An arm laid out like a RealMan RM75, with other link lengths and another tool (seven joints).
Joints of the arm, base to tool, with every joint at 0 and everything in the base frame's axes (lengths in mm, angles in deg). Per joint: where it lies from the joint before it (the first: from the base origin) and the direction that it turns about. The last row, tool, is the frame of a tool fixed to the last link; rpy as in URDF.
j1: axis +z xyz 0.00 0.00 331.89
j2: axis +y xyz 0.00 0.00 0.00
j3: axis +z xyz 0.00 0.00 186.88
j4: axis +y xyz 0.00 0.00 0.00
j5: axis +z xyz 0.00 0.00 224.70
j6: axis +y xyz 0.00 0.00 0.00
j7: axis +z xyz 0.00 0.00 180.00
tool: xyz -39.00 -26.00 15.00 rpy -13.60 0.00 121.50
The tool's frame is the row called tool.
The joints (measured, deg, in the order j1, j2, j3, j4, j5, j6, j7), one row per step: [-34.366 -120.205 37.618 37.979 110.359 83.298 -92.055]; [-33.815 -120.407 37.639 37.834 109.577 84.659 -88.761]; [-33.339 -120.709 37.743 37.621 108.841 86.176 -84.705]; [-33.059 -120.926 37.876 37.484 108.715 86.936 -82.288]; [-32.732 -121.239 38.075 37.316 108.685 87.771 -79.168]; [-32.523 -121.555 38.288 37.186 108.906 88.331 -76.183]
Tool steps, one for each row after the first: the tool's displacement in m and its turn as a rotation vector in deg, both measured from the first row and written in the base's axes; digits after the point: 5 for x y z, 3 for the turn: [0.00178 -0.00268 -0.00061 0.767 0.007 -2.807]; [0.00478 -0.00551 -0.00208 1.698 0.184 -6.375]; [0.00581 -0.00757 -0.00376 2.126 0.563 -8.441]; [0.00700 -0.01008 -0.00624 2.693 1.169 -11.073]; [0.00791 -0.01195 -0.00890 3.238 2.025 -13.585]
